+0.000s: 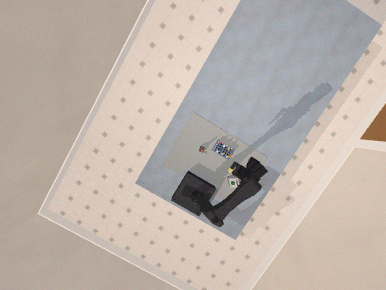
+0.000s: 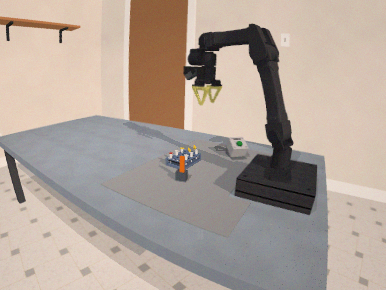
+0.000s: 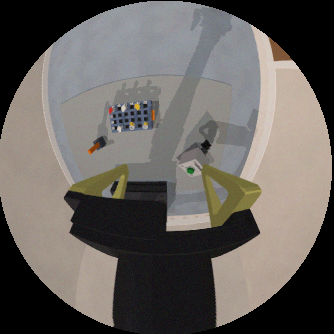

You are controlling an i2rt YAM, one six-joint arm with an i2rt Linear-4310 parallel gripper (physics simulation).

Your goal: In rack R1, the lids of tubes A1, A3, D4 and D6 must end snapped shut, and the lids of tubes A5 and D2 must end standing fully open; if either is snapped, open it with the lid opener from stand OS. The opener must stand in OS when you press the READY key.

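Frame: origin at the arm's base, x ahead, y left, z up, level; centimetres.
Seen in the pictures: gripper, fingertip midpoint: (image 1: 238,168) (image 2: 206,103) (image 3: 164,167); arm's base, origin of the base link: (image 1: 195,194) (image 2: 279,168).
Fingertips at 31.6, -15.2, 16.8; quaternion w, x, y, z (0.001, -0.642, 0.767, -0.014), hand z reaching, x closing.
Offsets run from my fingertips to a thing's top centre, as dx, dy, dz. "pt": to the spot under its first point. Level surfaces: height alone.
The blue rack R1 @[+5.6, +8.7, -16.8] (image 1: 223,149) (image 2: 184,159) (image 3: 131,117) stands on the grey mat with several small tubes with red, white and yellow lids; the lids are too small to tell open from snapped. The orange lid opener @[+0.3, +23.4, -14.6] (image 1: 201,149) (image 2: 182,164) (image 3: 94,148) stands upright in its dark stand OS @[+0.3, +23.4, -19.9] (image 2: 181,175) (image 3: 101,142), beside the rack. The grey box @[-12.4, -8.0, -14.7] (image 1: 233,182) (image 2: 237,148) (image 3: 192,160) carries the green READY key @[-13.7, -6.1, -15.7] (image 1: 233,183) (image 2: 239,143) (image 3: 190,170). My gripper (image 2: 207,95) (image 3: 164,167) is open and empty, high above the table, with yellow fingers pointing down.
The grey mat @[dz -23.1] (image 1: 182,135) (image 2: 150,192) (image 3: 80,117) lies on the blue-grey table @[dz -23.4] (image 1: 280,55) (image 2: 75,145) (image 3: 125,45). The black arm base (image 1: 194,193) (image 2: 276,182) stands at the table's end, near the key box. An orange part @[pt +4.2, +2.2, -20.8] (image 3: 153,115) shows at the rack's end.
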